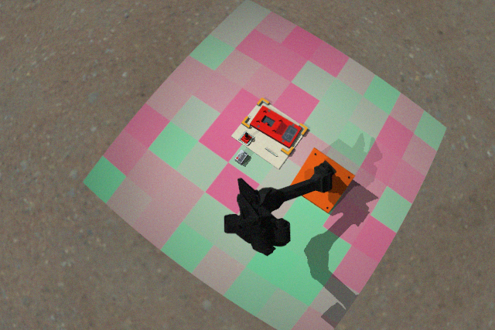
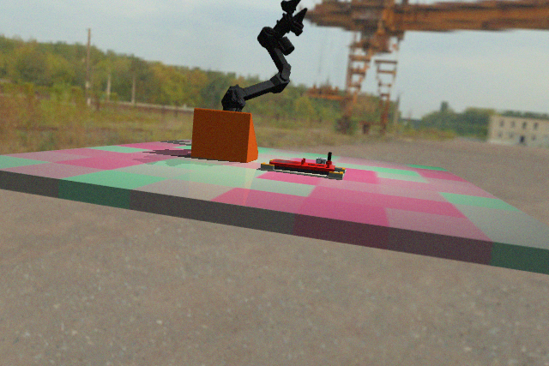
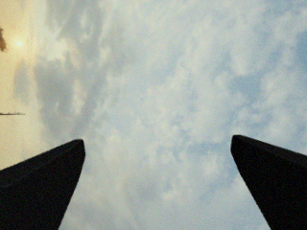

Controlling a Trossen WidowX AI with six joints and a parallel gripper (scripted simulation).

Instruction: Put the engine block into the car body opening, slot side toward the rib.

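Right now the grey engine block is 64 cm below my gripper tip, 23 cm to the right of it and 19 cm ahead of it.
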